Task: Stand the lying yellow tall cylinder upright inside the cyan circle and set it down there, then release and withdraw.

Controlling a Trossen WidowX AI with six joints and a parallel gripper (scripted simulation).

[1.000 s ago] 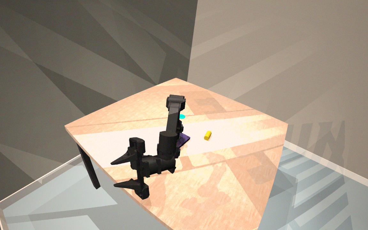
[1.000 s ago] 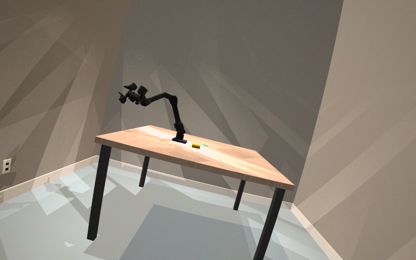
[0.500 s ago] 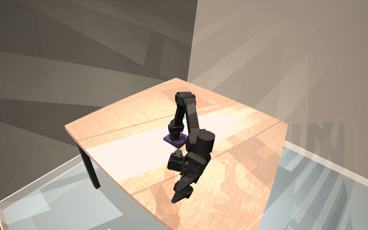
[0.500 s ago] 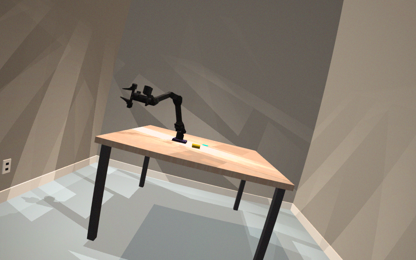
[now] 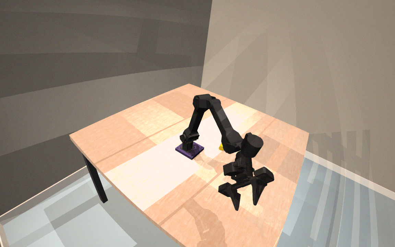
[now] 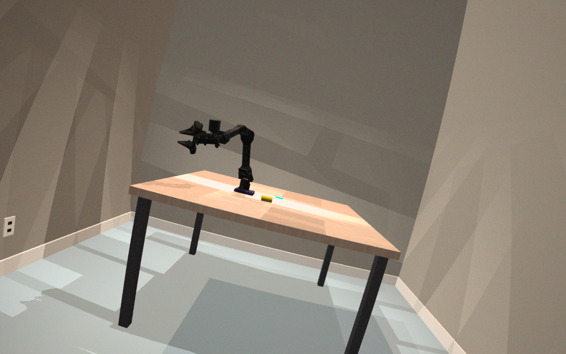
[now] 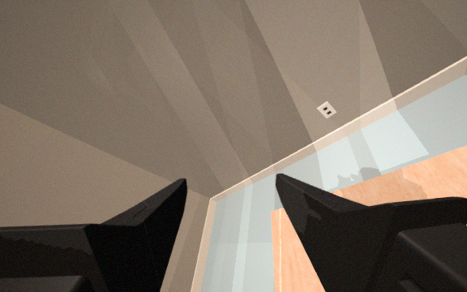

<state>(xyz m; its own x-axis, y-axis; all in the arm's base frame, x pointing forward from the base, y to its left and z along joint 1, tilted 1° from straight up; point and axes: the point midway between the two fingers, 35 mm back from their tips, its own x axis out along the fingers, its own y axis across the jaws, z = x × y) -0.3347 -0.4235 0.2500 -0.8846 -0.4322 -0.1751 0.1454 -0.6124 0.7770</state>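
Right now my gripper tip is 530 mm short of the yellow tall cylinder, 280 mm to the right of it and 250 mm above it. From my gripper tip the other things lie so: cyan circle (620 mm ahead, 540 mm to the left, 270 mm below).
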